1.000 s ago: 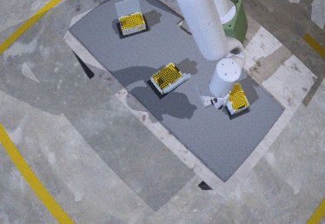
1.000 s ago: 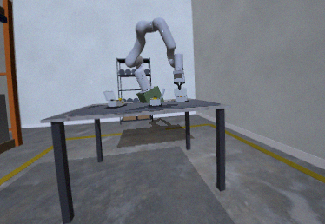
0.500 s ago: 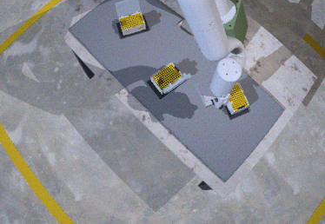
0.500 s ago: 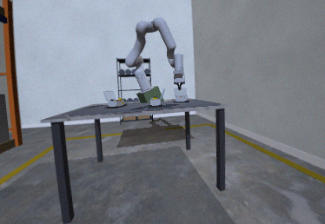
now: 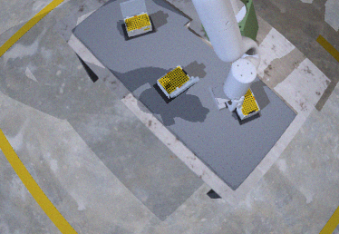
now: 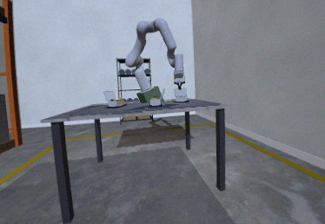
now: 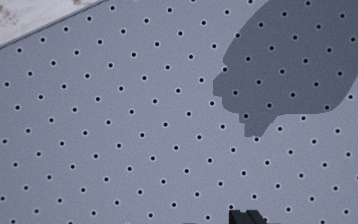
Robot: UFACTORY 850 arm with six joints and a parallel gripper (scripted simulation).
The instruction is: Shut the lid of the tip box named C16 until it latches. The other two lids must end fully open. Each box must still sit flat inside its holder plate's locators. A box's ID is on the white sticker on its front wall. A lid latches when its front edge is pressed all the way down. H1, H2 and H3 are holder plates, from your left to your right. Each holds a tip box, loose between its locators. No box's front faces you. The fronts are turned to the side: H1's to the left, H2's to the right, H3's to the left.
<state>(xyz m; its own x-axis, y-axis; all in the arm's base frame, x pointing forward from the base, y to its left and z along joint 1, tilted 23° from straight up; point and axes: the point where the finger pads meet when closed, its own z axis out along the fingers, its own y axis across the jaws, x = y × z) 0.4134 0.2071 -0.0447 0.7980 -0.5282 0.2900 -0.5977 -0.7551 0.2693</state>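
Right now my hand is 4 cm past the clear lid, 3 cm to the right of it and 4 cm above it. Round my hand: tip box: 8 cm behind, 6 cm to the left, 8 cm below.
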